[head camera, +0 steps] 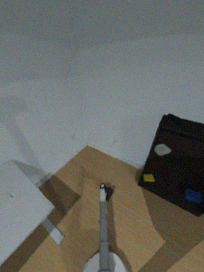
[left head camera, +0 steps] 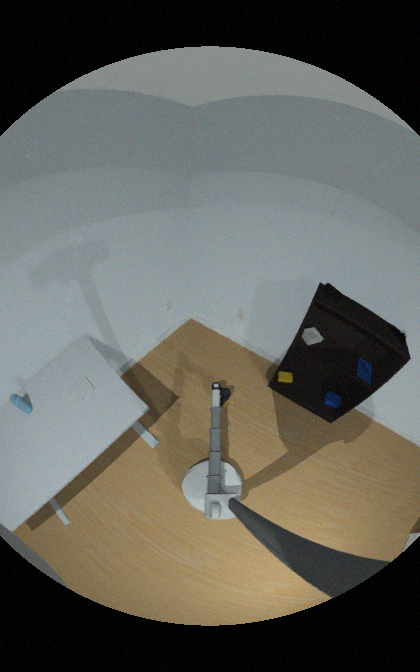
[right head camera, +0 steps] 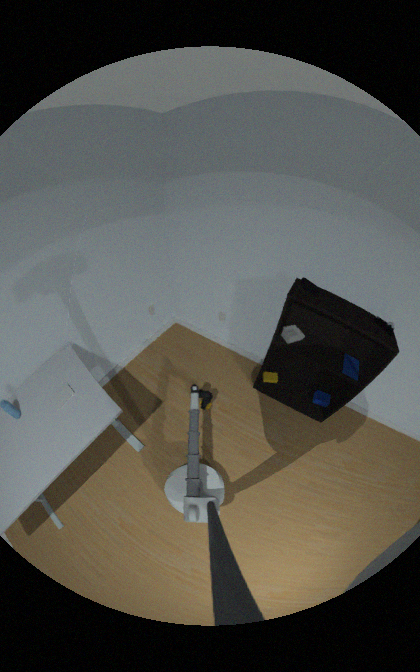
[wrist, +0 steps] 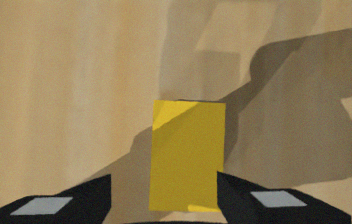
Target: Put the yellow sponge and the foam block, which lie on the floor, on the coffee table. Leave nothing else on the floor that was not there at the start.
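Frame: origin at the robot's base, x ahead, y left, z up, level; millimetres.
Seen in the pictures: gripper, between the fingertips: [wrist: 164,189].
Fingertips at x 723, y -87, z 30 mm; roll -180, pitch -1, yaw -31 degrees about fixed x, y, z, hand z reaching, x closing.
A point is followed by its place in that frame.
A yellow block [wrist: 187,155] @(x 751, y -77, z 18 mm), which looks like the yellow sponge, stands on the wooden floor in the wrist view. My gripper [wrist: 164,189] @(x 723, y -87, z 30 mm) [left head camera: 225,396] [right head camera: 205,397] @(x 723, y -87, z 30 mm) is open above it. The block shows between the two fingertips, nearer the right one, whose tip meets its right edge in the view; the remaining height is hard to tell. In the head views the arm and gripper mostly cover the block. The white coffee table [head camera: 20,215] @(x 333, y 568, z 693 mm) [left head camera: 75,445] [right head camera: 50,445] @(x 93, y 754, z 693 mm) stands at the left. I cannot make out a separate foam block on the floor.
A light blue object [left head camera: 21,404] [right head camera: 10,409] @(x 180, y 1130, z 790 mm) lies on the coffee table. A black piece of furniture [head camera: 167,172] @(x 954, y -944, z 215 mm) [left head camera: 310,362] [right head camera: 292,360] @(x 1000, y -880, z 286 mm) at the right bears a yellow piece [left head camera: 285,377], a pale piece [left head camera: 312,336] and two blue pieces. Walls meet in a corner beyond the gripper.
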